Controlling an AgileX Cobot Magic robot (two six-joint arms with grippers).
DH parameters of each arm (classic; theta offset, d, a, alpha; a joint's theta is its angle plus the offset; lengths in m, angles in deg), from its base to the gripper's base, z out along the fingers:
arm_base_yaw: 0 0.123 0 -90
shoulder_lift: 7.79 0 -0.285 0
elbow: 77.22 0 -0.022 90
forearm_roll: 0 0.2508 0 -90
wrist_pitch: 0 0 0.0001 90
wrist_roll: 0 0.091 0 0
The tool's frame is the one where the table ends.
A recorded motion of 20 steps. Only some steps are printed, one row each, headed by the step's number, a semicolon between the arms.
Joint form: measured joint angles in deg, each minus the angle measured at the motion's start. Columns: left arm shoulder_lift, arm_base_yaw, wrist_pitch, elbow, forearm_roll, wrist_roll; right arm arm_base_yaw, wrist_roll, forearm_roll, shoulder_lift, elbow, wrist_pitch.
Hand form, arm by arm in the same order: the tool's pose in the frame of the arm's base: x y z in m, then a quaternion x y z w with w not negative. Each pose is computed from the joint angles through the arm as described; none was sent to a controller.
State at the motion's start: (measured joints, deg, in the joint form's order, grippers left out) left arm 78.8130 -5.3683 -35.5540 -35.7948 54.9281 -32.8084; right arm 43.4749 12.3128 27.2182 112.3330 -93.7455 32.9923
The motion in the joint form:
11: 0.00 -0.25 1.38 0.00 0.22 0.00; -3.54 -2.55 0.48 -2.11 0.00 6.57
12: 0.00 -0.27 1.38 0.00 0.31 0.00; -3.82 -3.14 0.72 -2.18 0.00 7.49
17: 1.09 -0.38 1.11 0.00 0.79 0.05; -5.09 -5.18 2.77 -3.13 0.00 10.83
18: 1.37 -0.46 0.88 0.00 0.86 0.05; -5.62 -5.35 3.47 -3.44 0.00 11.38
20: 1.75 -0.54 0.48 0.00 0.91 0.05; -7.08 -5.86 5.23 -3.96 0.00 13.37
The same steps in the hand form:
11: 0.2661 -0.0683 0.2469 0.29231 0.73687 -0.13160 0.59520; 0.3220 0.3047 0.2819 -0.11934 0.91588 0.32228 0.20748
12: 0.2661 -0.0684 0.2468 0.29317 0.73672 -0.13152 0.59498; 0.3220 0.3029 0.2818 -0.12304 0.91719 0.32038 0.20242
17: 0.2679 -0.0696 0.2417 0.29789 0.74016 -0.13450 0.58766; 0.3210 0.2945 0.2874 -0.12945 0.91851 0.32459 0.18501
18: 0.2683 -0.0703 0.2406 0.29919 0.74019 -0.13662 0.58646; 0.3220 0.2914 0.2897 -0.12531 0.91832 0.32820 0.18242
20: 0.2688 -0.0712 0.2392 0.30056 0.73992 -0.13995 0.58531; 0.3244 0.2831 0.2932 -0.11619 0.91941 0.33502 0.17011

